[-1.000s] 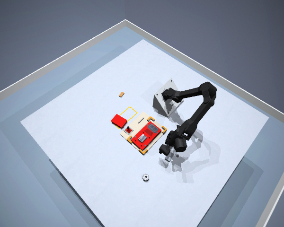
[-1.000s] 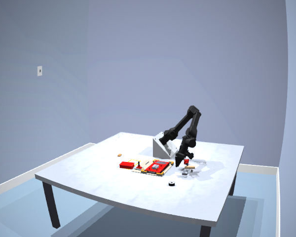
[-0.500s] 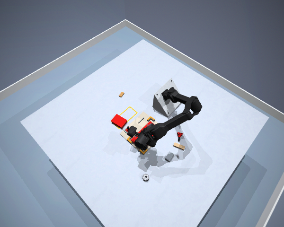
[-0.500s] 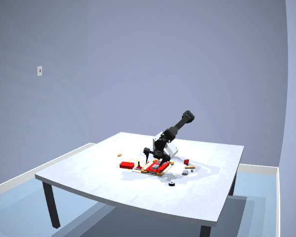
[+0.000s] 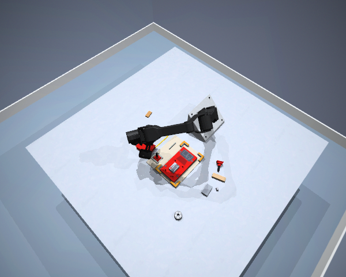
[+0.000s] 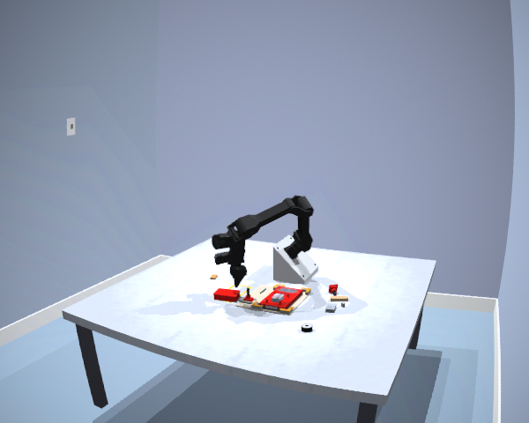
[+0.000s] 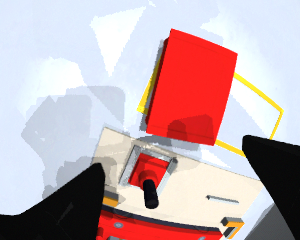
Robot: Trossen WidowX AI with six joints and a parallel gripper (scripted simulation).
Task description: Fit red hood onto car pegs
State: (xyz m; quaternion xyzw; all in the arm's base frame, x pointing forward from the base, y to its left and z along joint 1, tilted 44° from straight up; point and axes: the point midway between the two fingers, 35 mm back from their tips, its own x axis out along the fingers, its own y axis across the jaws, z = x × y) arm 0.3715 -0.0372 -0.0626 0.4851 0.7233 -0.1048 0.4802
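Right now the red hood is 10 mm behind my gripper tip, 50 mm to the right of it and 60 mm below it. The rest, counted from my gripper tip: grey engine block: 30 mm behind, 180 mm to the left, 60 mm below.
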